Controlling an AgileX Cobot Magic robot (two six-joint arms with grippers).
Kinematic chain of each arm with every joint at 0, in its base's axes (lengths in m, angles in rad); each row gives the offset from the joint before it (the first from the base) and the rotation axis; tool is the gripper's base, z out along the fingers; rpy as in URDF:
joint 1: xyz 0 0 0.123 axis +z
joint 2: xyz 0 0 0 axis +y
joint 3: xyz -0.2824 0 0.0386 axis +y
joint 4: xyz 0.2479 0 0.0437 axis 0.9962 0 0.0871
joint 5: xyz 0 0 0 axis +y
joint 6: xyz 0.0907 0 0.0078 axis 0.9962 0 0.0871
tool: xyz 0 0 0 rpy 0 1.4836 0
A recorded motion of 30 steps. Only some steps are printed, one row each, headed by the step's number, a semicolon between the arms.
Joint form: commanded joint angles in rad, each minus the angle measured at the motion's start. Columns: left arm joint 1, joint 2, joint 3, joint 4, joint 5, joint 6; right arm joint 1, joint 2, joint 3, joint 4, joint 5, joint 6.
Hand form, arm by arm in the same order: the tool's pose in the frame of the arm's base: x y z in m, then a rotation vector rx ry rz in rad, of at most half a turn. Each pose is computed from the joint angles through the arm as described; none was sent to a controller.
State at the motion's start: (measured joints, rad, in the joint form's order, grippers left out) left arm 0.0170 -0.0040 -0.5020 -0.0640 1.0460 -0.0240; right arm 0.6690 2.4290 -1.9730 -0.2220 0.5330 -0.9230
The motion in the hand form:
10: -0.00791 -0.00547 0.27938 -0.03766 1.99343 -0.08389; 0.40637 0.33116 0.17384 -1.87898 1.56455 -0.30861
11: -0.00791 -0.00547 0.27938 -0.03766 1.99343 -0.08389; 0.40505 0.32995 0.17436 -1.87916 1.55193 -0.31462
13: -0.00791 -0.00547 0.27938 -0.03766 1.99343 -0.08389; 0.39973 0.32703 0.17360 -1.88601 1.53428 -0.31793
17: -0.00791 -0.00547 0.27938 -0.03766 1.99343 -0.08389; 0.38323 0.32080 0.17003 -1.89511 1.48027 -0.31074
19: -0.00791 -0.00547 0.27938 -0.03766 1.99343 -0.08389; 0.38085 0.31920 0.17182 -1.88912 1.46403 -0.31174
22: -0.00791 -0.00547 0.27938 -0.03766 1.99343 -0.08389; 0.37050 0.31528 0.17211 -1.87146 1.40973 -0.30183
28: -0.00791 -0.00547 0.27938 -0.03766 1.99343 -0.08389; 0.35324 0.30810 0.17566 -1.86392 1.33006 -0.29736
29: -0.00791 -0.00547 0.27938 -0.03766 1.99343 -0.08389; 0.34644 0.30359 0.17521 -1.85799 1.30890 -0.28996
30: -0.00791 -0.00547 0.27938 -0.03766 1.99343 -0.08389; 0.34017 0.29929 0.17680 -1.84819 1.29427 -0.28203
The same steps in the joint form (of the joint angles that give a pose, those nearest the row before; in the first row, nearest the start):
10: 0.0010 -0.0210 0.0010 -0.0040 -0.0090 0.0010; 0.0340 -0.1080 0.0710 0.0040 0.0030 0.0200
11: 0.0010 -0.0210 0.0010 -0.0040 -0.0090 0.0010; 0.0340 -0.1180 0.0900 -0.0040 -0.0140 0.0200
13: 0.0010 -0.0210 0.0010 -0.0040 -0.0090 0.0010; 0.0360 -0.1430 0.1420 -0.0140 -0.0470 0.0200
17: 0.0010 -0.0210 0.0010 -0.0040 -0.0090 0.0010; 0.0450 -0.2070 0.2830 -0.0310 -0.1510 0.0200
19: 0.0010 -0.0210 0.0010 -0.0040 -0.0090 0.0010; 0.0450 -0.2220 0.3070 -0.0360 -0.1750 0.0200
22: 0.0010 -0.0210 0.0010 -0.0040 -0.0090 0.0010; 0.0490 -0.2650 0.3970 -0.0460 -0.2700 0.0200
28: 0.0010 -0.0210 0.0010 -0.0040 -0.0090 0.0010; 0.0570 -0.3340 0.5210 -0.0750 -0.3800 0.0199
29: 0.0010 -0.0210 0.0010 -0.0040 -0.0090 0.0010; 0.0570 -0.3600 0.5740 -0.0799 -0.4250 0.0199
30: 0.0010 -0.0210 0.0010 -0.0040 -0.0090 0.0010; 0.0570 -0.3870 0.6190 -0.0799 -0.4600 0.0199

